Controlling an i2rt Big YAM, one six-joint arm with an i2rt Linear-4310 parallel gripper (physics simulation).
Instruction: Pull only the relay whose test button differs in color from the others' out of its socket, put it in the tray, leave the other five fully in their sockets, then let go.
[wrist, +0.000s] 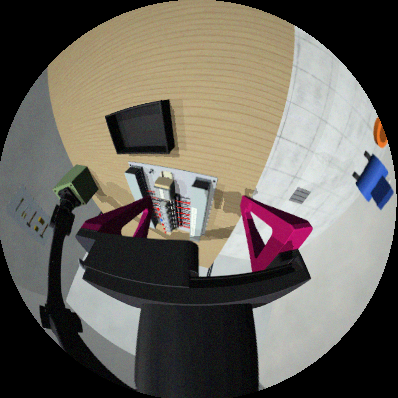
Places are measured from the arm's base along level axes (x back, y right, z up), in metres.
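Pixels of known places: gripper, fingertip midpoint: (196, 200); arm's base at its link origin: (69, 196).
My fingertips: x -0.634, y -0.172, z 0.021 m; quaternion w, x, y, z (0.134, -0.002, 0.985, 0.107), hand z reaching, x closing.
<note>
Ahead of a thing's pixels: the offset from my fingertips to its top centre. "pt": to the spot under its first point.
My gripper (196, 200) is open and empty, its two magenta fingers wide apart over the lower part of the light grey panel @[dx +0.142, dy +0.242, dz -0.156 m] (192, 177). The panel lies on the wooden table, with a row of small relays and sockets @[dx +0.142, dy +0.240, dz -0.097 m] (167, 215) and red wires between two grey ducts. The left finger partly covers the panel's left side. Small red and blue spots show among the relays, but they are too small to tell which test button differs. The black tray @[pt dx +0.181, dy -0.024, dz -0.164 m] (140, 129) stands beyond the panel, up and left in the view, with no relay visible in it.
A beige block @[dx +0.134, dy +0.139, dz -0.120 m] (163, 183) stands on the panel above the relay row. A green box (77, 184) on a black jointed arm (57, 250) stands at the left. A blue object (374, 180) and an orange ring (379, 132) are at the far right, beyond the table edge.
</note>
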